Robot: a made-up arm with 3 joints.
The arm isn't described. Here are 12 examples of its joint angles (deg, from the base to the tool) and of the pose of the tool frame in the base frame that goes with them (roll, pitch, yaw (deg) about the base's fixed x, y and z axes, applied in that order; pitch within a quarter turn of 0, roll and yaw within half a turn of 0; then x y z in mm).
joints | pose
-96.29 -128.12 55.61 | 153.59 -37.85 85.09 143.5 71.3 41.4
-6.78 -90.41 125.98 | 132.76 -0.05 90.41 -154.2 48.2 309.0
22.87 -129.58 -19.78 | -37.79 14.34 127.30 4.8 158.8 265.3
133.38 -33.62 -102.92 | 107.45 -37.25 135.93 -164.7 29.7 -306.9
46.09 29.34 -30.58 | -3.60 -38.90 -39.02 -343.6 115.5 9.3
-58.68 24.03 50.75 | 16.96 51.28 -40.62 15.4 221.0 287.6
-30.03 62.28 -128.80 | -155.90 13.46 -65.54 34.5 265.2 460.5
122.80 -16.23 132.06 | -24.49 -53.81 151.75 -91.4 234.3 -295.2
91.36 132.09 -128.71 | -36.88 42.08 -88.77 -378.5 292.4 0.4
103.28 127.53 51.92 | 158.49 36.36 -79.99 -134.8 272.7 -1.5
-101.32 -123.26 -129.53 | -26.07 -32.53 82.66 369.6 90.2 -45.7
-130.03 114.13 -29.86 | -162.49 -18.24 -73.93 273.7 342.6 20.8
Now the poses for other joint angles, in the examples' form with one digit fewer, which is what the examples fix.
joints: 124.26 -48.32 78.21
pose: -54.2 -33.3 116.6 -18 113 -220
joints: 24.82 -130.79 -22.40
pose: -41.7 15.9 128.1 -3 164 271
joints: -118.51 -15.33 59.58
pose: -146.4 57.9 150.1 228 155 158
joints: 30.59 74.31 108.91
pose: 138.6 -7.9 -76.4 -137 318 208
